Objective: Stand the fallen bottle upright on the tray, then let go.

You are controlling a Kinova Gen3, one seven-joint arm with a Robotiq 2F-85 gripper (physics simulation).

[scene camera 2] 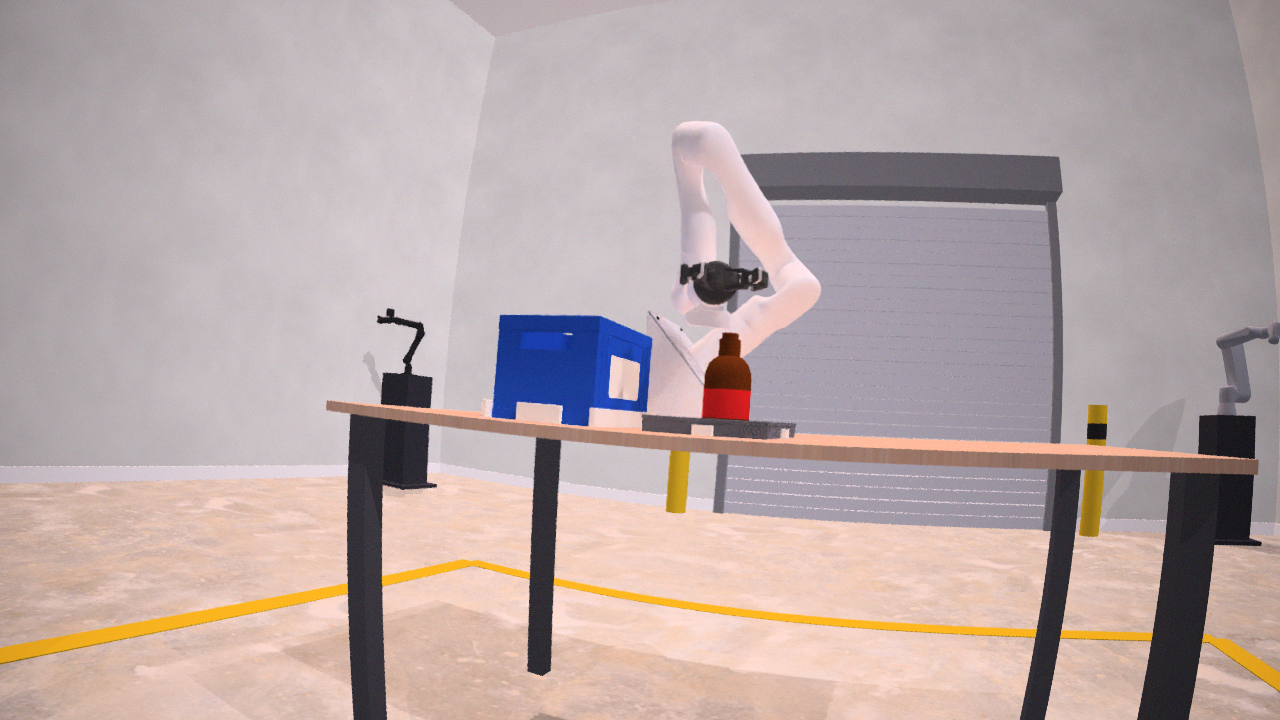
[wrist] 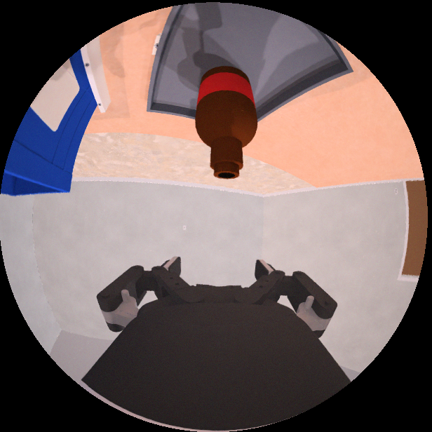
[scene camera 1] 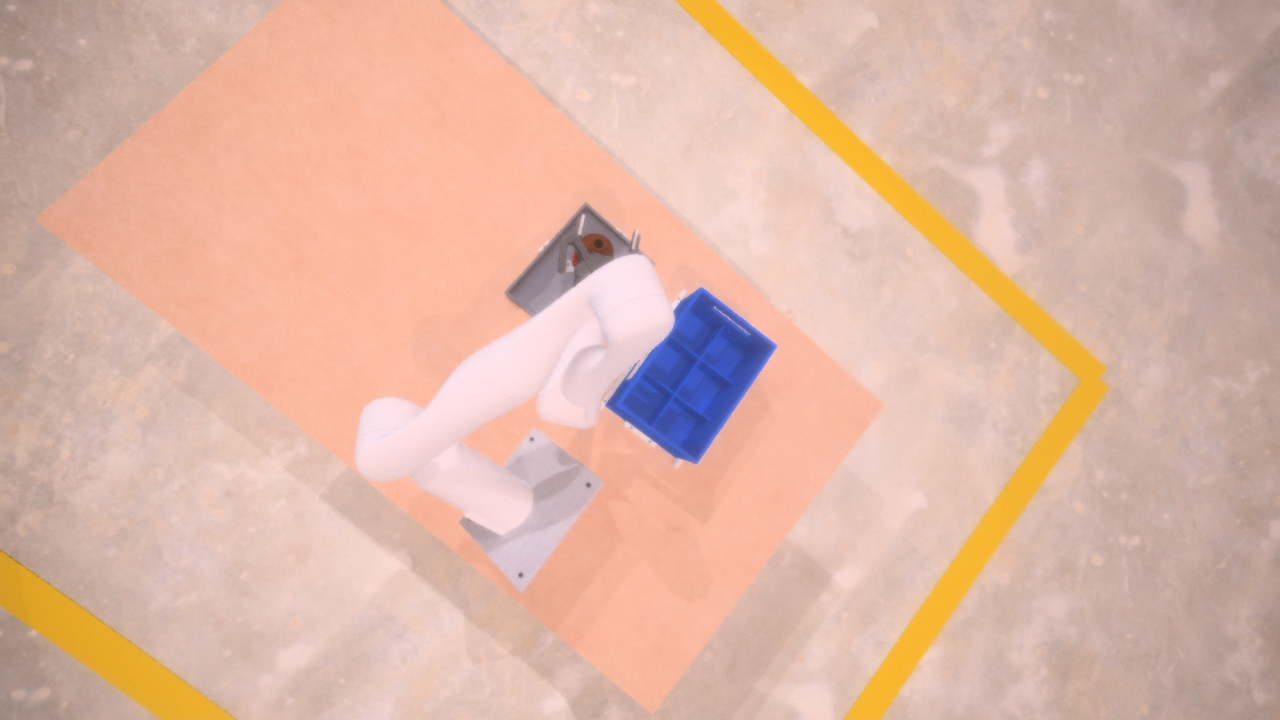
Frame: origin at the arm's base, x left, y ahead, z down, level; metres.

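Where they show: gripper, fingertip midpoint: (scene camera 2: 731, 270) (scene camera 1: 610, 222); arm's base at its link origin: (scene camera 2: 701, 364) (scene camera 1: 511, 505).
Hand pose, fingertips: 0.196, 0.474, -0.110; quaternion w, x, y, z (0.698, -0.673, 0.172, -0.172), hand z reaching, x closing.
Things, the pixels of their top centre, and the offset from my fingertips, as dx, dy, dz.
- brown bottle with a red label, top centre: (scene camera 2: 730, 333) (scene camera 1: 598, 243) -0.002, -0.015, +0.098
- grey tray at its top centre: (scene camera 2: 726, 419) (scene camera 1: 581, 277) -0.011, -0.056, +0.232
- blue crate with several compartments, top centre: (scene camera 2: 580, 326) (scene camera 1: 699, 374) -0.300, -0.077, +0.082
The brown bottle with a red label (scene camera 1: 597, 243) (scene camera 2: 726, 394) (wrist: 226, 117) stands upright on its base on the grey tray (scene camera 1: 541, 284) (scene camera 2: 666, 424) (wrist: 280, 50). In the scene camera 1 view the arm and gripper cover part of the bottle and tray. My gripper (scene camera 1: 608, 231) (scene camera 2: 723, 275) (wrist: 217, 266) is open, with its fingers wide apart and nothing between them. In the scene camera 2 view it shows above the bottle's top, apart from it. In the wrist view the bottle's neck is beyond the fingertips and free of them.
A blue crate with several compartments (scene camera 1: 733, 400) (scene camera 2: 546, 376) (wrist: 50, 160) stands beside the tray on the wooden table (scene camera 1: 268, 223) (scene camera 2: 984, 453). The arm (scene camera 1: 501, 367) (scene camera 2: 751, 197) reaches over from its grey base plate (scene camera 1: 563, 474), passing close to the crate in the scene camera 1 view.
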